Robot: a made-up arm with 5 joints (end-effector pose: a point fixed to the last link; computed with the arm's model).
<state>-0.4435 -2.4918 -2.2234 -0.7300 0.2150</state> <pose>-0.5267 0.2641 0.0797 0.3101 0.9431 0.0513 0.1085</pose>
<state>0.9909 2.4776 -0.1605 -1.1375 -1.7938</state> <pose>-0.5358 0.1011 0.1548 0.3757 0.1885 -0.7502 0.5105</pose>
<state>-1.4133 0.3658 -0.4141 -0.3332 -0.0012</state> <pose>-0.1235 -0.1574 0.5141 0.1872 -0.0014 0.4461 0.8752</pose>
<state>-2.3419 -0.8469 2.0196 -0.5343 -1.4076</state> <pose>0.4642 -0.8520 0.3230 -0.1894 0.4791 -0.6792 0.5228</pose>
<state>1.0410 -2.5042 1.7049 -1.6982 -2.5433</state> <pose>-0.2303 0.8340 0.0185 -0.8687 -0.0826 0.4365 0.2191</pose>
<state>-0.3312 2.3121 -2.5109 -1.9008 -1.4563</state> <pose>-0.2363 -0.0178 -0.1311 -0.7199 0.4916 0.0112 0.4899</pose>
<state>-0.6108 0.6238 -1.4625 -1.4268 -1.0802</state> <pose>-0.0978 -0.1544 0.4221 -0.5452 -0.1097 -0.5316 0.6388</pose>
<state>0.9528 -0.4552 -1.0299 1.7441 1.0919</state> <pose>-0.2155 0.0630 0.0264 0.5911 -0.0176 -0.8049 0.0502</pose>
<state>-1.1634 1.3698 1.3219 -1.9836 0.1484</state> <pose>-0.2238 -0.8272 0.1057 0.9631 -0.2451 -0.1088 0.0233</pose>
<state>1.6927 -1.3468 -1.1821 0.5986 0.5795</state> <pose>0.0715 0.1082 0.4535 -0.3185 -0.0888 -0.9317 0.1502</pose>
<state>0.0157 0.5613 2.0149 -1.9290 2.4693</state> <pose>-0.7193 -0.2007 0.2438 -0.3434 -0.1365 -0.6419 0.6718</pose>
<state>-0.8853 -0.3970 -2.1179 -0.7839 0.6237</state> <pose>-0.1735 -0.3083 0.5665 -0.0142 -0.6230 -0.3439 0.7024</pose>
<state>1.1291 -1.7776 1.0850 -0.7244 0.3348</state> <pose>-0.0227 0.7758 -0.1339 -0.1859 0.4384 0.0375 0.8786</pose>
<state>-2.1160 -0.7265 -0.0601 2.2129 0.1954</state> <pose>0.1205 -0.3393 -0.2105 -0.7372 0.3100 0.1816 0.5723</pose>
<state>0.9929 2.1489 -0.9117 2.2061 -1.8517</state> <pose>0.0061 0.2331 0.4081 0.3214 -0.3484 0.5504 0.6873</pose>
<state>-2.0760 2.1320 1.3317 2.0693 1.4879</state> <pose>0.2319 -0.6862 0.4591 0.2042 -0.7195 -0.6232 0.2284</pose>
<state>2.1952 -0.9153 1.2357 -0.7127 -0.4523</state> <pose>0.8135 0.3828 0.1802 -0.2840 0.2208 -0.3702 0.8565</pose>
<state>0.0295 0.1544 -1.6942 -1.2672 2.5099</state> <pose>-0.2804 -0.1018 0.4180 0.4031 -0.7140 0.1226 0.5591</pose>
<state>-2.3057 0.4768 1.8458 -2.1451 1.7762</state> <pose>0.6201 -0.3954 0.1998 -0.4030 -0.4354 0.2114 0.7768</pose>
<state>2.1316 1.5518 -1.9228 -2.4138 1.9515</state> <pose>0.1023 0.2296 0.2162 -0.3459 -0.5777 -0.7147 0.1896</pose>
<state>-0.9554 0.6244 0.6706 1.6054 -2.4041</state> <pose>-0.6945 -0.2065 0.2418 0.4977 0.4715 -0.7190 0.1142</pose>
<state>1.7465 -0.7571 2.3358 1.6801 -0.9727</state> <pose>0.0246 0.9609 0.0722 -0.2415 0.6373 0.6817 0.2661</pose>
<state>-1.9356 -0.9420 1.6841 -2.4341 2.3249</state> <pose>0.2543 -0.7028 0.3497 -0.1445 -0.7336 -0.1232 0.6525</pose>
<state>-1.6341 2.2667 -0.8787 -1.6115 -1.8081</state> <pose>0.3148 -0.2422 0.1988 -0.5130 0.2671 0.1876 0.7940</pose>
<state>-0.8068 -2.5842 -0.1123 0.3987 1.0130</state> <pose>-0.0322 -0.1297 -0.0411 -0.5908 -0.3590 0.1090 0.7143</pose>
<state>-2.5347 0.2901 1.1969 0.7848 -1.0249</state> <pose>0.3017 -0.8092 0.3103 0.0771 0.4739 -0.7869 0.3877</pose>
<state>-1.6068 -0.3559 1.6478 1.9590 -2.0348</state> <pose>-0.0265 -0.8748 -0.0554 0.4517 0.3642 -0.1731 0.7958</pose>
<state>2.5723 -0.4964 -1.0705 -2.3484 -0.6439</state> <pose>0.4374 -0.1202 0.0673 0.9070 -0.3341 0.0963 0.2375</pose>
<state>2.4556 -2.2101 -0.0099 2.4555 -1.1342</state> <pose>0.1378 0.5694 0.0260 -0.6481 -0.5873 0.1351 0.4656</pose>
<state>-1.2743 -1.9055 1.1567 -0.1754 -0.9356</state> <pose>-0.3423 -0.6532 -0.2849 0.7696 0.3345 -0.5172 0.1685</pose>
